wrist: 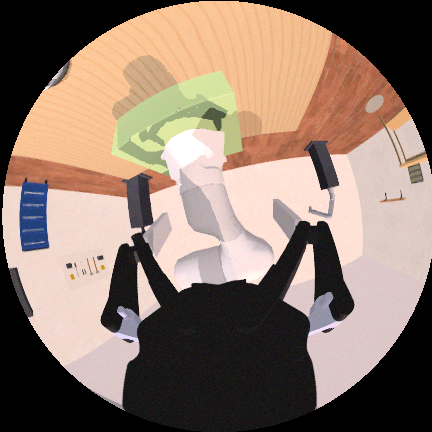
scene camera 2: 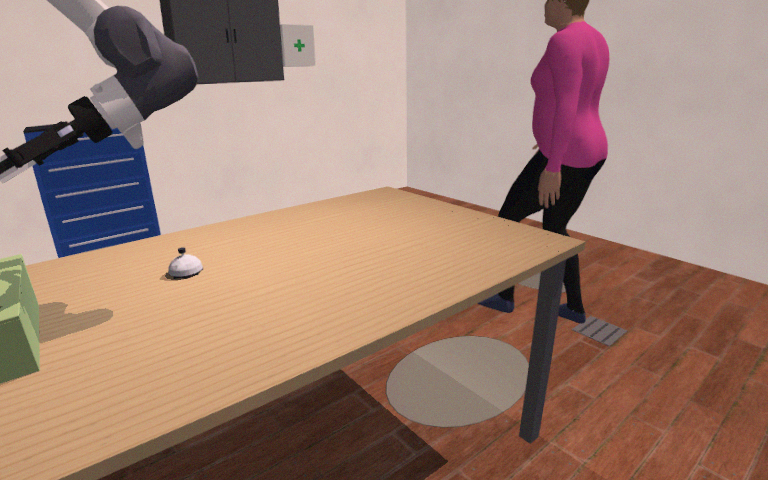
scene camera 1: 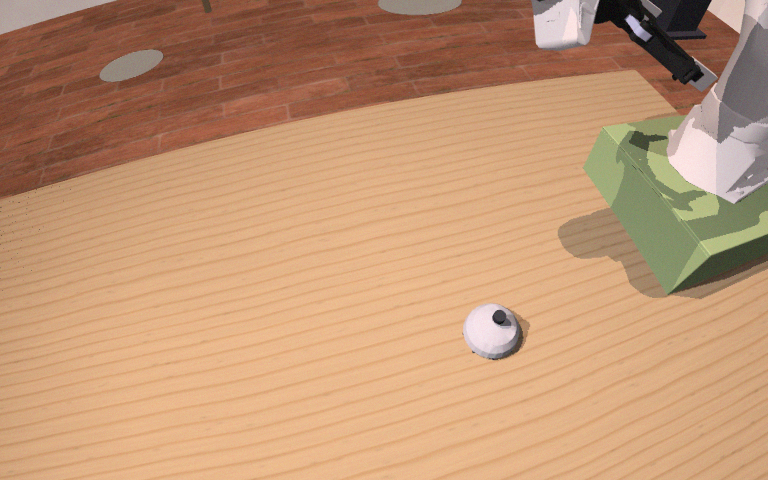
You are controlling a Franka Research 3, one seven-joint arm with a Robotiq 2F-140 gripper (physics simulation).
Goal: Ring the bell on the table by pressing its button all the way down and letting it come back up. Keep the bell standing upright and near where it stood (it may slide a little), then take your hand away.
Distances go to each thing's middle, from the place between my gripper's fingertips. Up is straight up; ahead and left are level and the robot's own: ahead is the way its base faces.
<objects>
My gripper is now 32 cm short of the bell (scene camera 1: 487,339), 29 cm above it and 20 cm to the right of it.
</objects>
